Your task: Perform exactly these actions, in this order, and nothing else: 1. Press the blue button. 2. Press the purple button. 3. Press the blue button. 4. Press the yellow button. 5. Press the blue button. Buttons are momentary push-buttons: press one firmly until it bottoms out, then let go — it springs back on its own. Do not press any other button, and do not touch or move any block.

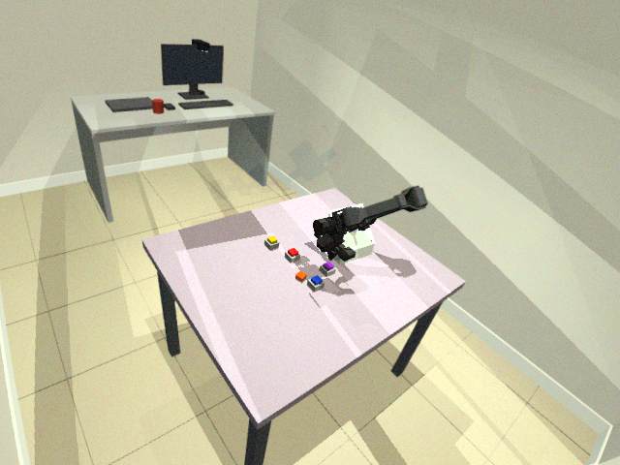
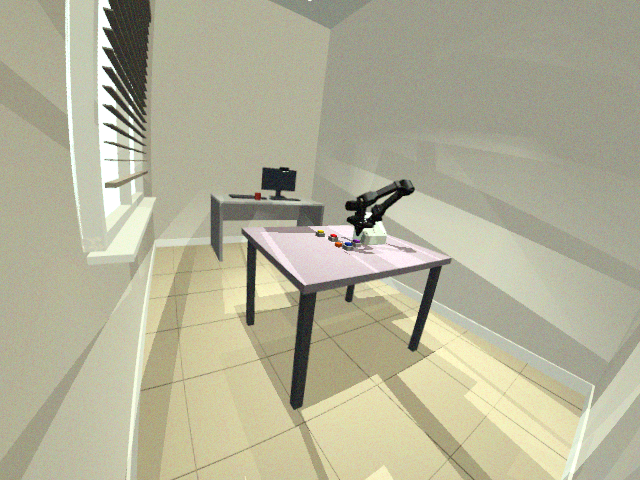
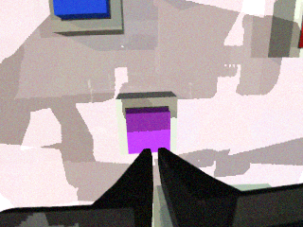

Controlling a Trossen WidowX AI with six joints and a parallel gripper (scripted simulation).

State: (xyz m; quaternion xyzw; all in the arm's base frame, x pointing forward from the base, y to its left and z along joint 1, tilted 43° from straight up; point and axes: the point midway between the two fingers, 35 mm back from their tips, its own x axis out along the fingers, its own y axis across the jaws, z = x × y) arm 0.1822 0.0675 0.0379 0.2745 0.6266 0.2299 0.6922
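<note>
Right now my gripper tip is 30 mm above the purple button. Round my gripper tip: red button 80 mm ahead, 140 mm to the right, 30 mm below; orange block 120 mm ahead, 30 mm to the right, 60 mm below; blue button 100 mm ahead, 40 mm to the left, 30 mm below.
</note>
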